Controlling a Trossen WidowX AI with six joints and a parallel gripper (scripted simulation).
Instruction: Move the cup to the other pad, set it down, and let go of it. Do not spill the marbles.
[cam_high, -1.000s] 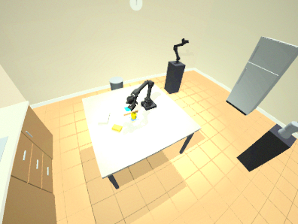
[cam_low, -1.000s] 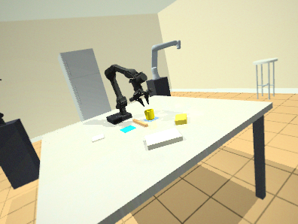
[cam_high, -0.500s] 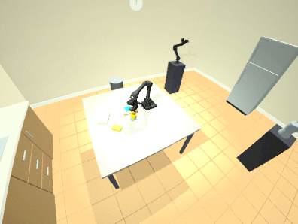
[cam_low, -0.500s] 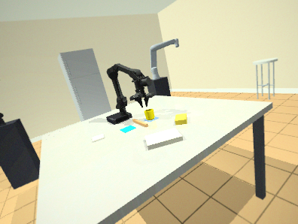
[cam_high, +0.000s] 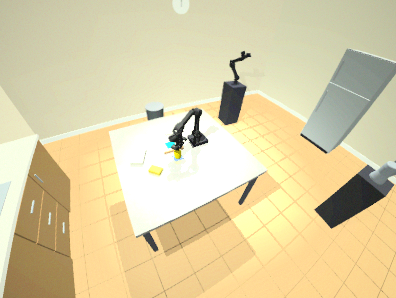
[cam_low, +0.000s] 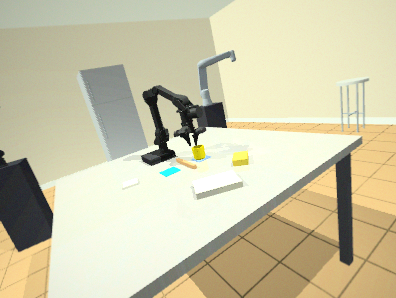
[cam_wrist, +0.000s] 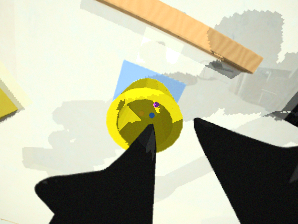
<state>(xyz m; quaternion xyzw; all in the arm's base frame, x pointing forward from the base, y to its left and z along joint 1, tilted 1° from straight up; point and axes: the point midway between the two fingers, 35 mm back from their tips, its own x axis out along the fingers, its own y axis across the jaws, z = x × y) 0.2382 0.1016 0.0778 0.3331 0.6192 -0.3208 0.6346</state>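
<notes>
Now: gripper tip 20 mm short of the yellow cup, 10 mm to the right of it and 40 mm above it. From my gripper tip the other things lie so: orange marble (20 mm ahead, 30 mm to the left, 60 mm below); then light blue pad (20 mm ahead, 20 mm to the left, 90 mm below); then wooden stick (30 mm ahead, 80 mm to the right, 80 mm below).
</notes>
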